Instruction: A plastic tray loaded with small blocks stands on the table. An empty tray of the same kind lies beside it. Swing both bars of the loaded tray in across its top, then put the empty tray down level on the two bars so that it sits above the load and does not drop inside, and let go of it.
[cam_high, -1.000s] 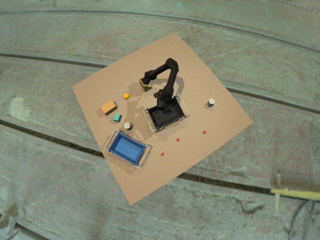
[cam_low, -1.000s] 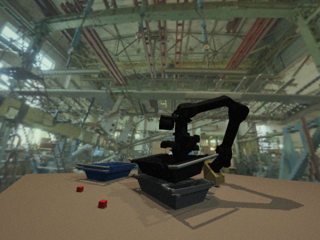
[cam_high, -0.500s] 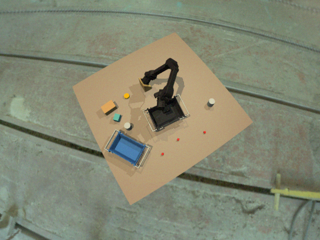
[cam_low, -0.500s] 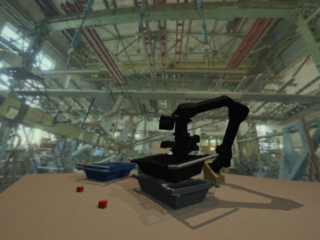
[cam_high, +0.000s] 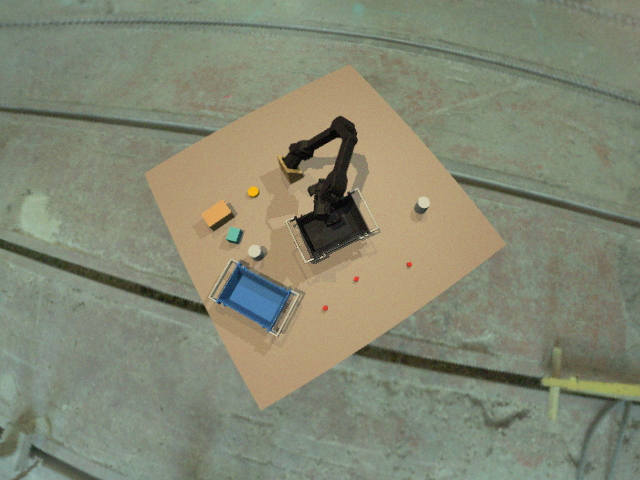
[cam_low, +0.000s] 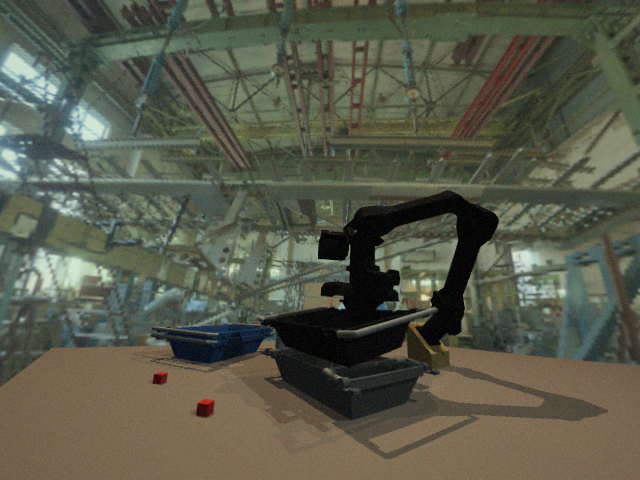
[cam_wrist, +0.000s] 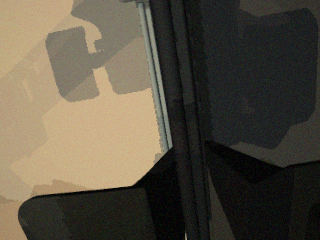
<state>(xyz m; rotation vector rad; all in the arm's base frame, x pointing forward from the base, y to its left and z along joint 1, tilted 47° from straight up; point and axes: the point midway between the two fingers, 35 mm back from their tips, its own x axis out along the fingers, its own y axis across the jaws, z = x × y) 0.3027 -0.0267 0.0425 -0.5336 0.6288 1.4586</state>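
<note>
Now: the black tray 70 mm ahead of my gripper tip, 20 mm above it and 10 mm to the right of it. Also, from my gripper tip: teal cube: 390 mm to the right, 140 mm behind, 80 mm below; orange box: 410 mm to the right, 270 mm behind, 70 mm below; yellow disc: 300 mm behind, 220 mm to the right, 90 mm below.
</note>
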